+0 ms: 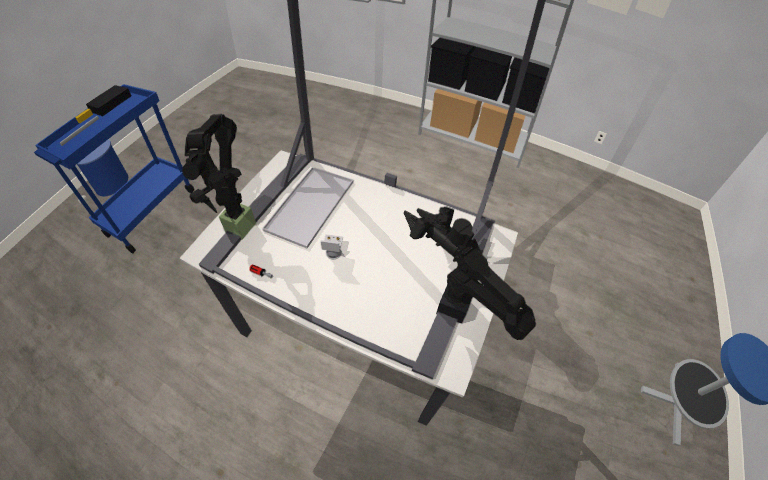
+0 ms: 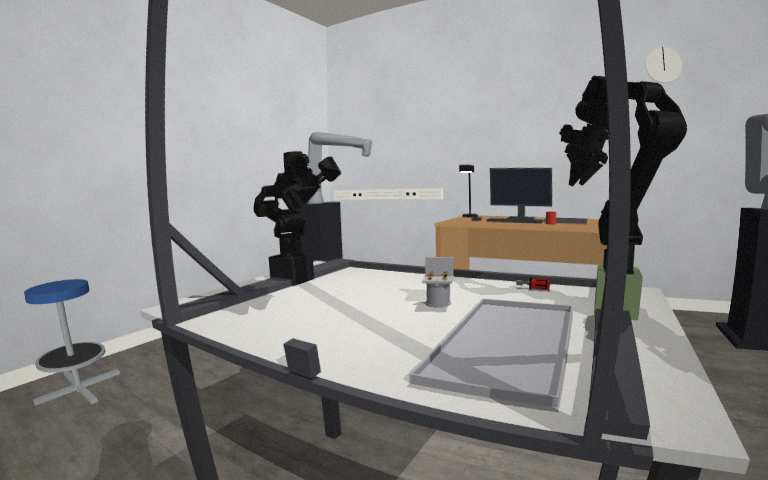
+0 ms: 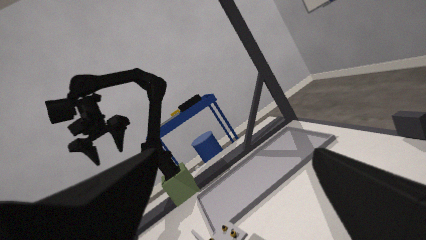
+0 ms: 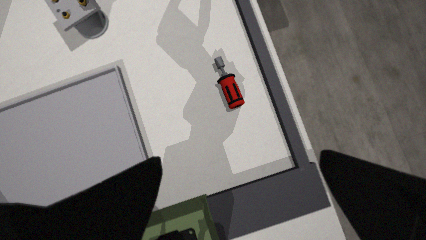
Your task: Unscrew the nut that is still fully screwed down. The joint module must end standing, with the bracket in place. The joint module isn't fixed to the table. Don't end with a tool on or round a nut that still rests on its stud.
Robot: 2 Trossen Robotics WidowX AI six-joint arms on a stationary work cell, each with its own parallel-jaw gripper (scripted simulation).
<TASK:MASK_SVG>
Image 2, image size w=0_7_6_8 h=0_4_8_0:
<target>my left gripper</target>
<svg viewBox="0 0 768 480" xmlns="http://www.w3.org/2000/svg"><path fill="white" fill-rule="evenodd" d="M331 156L318 163L321 173L317 176L312 174L311 168L308 169L307 164L310 161L306 154L294 155L286 161L285 167L292 179L290 180L291 185L281 192L281 198L290 211L297 211L304 206L321 188L320 184L323 181L333 182L337 176L341 175L339 167Z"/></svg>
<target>my right gripper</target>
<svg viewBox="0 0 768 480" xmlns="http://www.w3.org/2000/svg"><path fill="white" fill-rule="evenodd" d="M608 131L587 123L587 126L583 126L582 130L573 130L571 125L564 124L559 134L561 135L561 142L570 143L567 144L565 149L566 156L571 163L570 186L574 186L579 179L579 184L584 185L603 167L599 161L603 164L607 163L607 153L603 152L602 149L605 141L608 140Z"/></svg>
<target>l-shaped bracket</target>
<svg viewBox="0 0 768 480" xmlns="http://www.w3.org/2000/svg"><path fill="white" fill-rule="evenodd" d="M425 257L425 276L422 283L452 284L454 257Z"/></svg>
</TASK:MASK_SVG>
